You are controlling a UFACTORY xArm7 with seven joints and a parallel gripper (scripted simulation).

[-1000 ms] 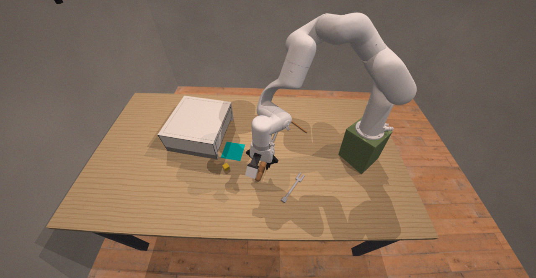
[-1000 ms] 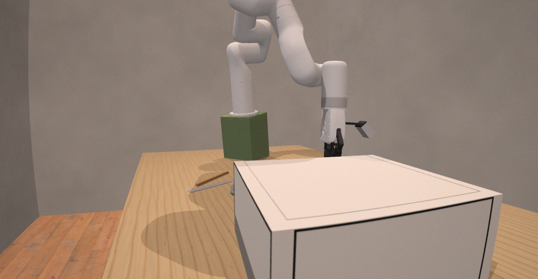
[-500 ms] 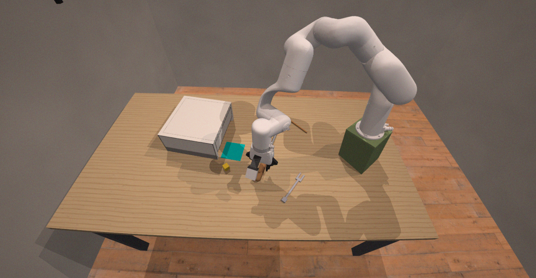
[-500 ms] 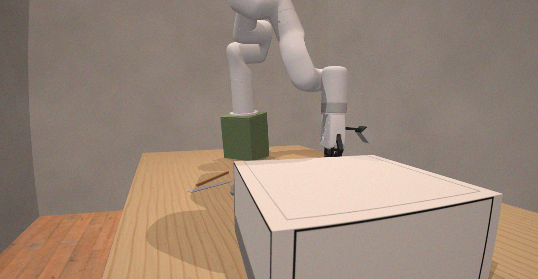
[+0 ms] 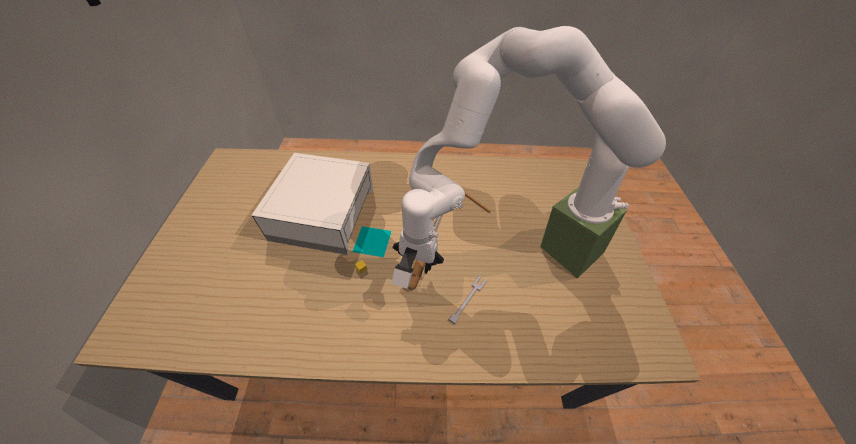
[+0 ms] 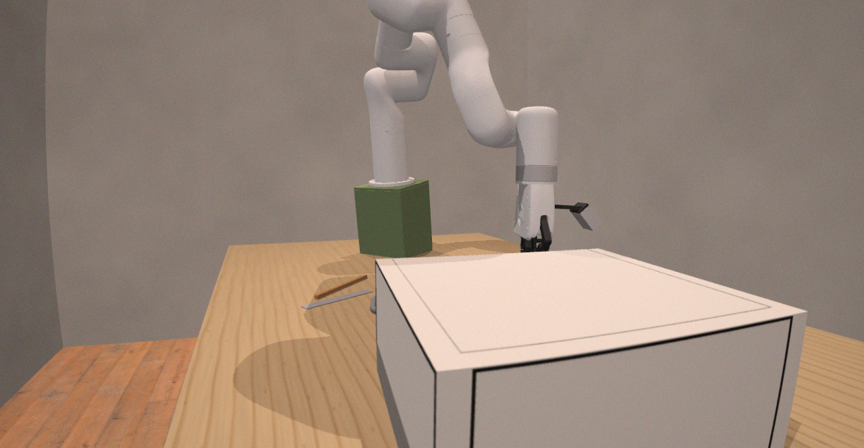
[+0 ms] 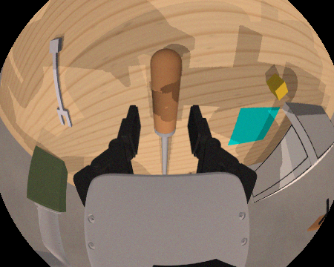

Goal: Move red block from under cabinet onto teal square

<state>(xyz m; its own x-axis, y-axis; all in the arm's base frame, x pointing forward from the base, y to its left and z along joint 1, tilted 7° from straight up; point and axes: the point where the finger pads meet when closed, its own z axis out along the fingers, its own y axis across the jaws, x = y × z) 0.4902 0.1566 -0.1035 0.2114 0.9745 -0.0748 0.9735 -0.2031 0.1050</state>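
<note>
My gripper is now 130 mm to the left of the hook tool, 50 mm above it and 10 mm short of it. The rest, counted from my hand: teal square (160 mm ahead, 100 mm to the right, 60 mm below); grey fork (160 mm behind, 70 mm to the left, 60 mm below); small yellow cube (170 mm ahead, 50 mm below, 10 mm to the left).
</note>
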